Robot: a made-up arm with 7 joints. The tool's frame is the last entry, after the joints. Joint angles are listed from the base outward. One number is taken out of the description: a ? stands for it. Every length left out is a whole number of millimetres.
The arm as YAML. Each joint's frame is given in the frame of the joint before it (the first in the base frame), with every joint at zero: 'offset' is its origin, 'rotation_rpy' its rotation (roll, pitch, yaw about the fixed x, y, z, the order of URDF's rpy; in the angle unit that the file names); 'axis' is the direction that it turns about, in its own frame. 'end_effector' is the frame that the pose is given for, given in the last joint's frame.
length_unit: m
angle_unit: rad
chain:
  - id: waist
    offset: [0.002, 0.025, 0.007]
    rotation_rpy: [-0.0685, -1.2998, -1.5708]
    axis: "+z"
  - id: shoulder
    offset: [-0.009, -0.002, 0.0]
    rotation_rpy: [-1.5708, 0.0, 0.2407]
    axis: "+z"
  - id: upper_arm
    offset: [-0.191, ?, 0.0]
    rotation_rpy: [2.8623, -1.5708, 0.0]
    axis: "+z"
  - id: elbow
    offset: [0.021, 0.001, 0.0]
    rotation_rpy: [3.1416, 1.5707, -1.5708]
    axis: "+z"
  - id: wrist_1
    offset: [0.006, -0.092, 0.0]
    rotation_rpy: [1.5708, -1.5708, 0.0]
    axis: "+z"
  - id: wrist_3
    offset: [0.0, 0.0, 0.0]
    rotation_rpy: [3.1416, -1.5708, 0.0]
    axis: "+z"
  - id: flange
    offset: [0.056, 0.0, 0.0]
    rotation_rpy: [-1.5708, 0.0, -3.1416]
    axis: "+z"
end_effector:
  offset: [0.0, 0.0, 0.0]
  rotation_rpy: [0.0, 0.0, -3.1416]
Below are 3 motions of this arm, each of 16 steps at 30 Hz.
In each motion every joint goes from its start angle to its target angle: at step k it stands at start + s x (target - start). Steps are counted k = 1, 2, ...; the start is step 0. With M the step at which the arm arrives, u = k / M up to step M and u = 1 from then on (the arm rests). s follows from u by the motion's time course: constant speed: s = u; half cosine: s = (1 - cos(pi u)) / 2; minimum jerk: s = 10 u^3 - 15 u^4 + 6 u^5.
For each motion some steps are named. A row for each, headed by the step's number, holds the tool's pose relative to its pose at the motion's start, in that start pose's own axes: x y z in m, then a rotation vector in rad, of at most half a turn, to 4 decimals.
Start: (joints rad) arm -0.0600 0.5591 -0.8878 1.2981 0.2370 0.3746 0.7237
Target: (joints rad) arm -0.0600 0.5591 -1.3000 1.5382 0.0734 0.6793 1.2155
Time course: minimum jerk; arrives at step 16
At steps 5, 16:
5: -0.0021 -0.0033 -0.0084 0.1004 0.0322 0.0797
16: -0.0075 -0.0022 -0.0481 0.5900 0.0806 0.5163

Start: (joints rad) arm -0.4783 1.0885 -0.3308 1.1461 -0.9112 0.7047 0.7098
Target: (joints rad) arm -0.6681 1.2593 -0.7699 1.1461 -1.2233 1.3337 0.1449
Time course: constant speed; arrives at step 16
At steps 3, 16:
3: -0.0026 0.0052 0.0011 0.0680 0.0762 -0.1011
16: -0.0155 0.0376 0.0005 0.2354 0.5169 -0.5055

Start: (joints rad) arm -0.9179 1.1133 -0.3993 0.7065 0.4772 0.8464 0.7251
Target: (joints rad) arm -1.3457 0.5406 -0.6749 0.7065 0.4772 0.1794 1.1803
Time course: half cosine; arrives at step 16
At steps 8, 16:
8: -0.0456 0.0310 0.1106 -0.5524 -0.3312 0.1509
16: -0.1003 0.1162 0.1971 -1.2004 -0.5757 0.3588

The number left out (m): 0.049
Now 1 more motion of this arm.
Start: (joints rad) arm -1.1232 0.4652 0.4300 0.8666 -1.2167 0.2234 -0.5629
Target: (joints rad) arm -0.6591 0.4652 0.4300 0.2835 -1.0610 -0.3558 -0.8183
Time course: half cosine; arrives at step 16
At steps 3, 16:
3: -0.0067 0.0020 0.0045 0.0586 -0.0341 -0.0263
16: -0.0874 -0.0117 0.0443 0.7065 -0.2911 -0.4081

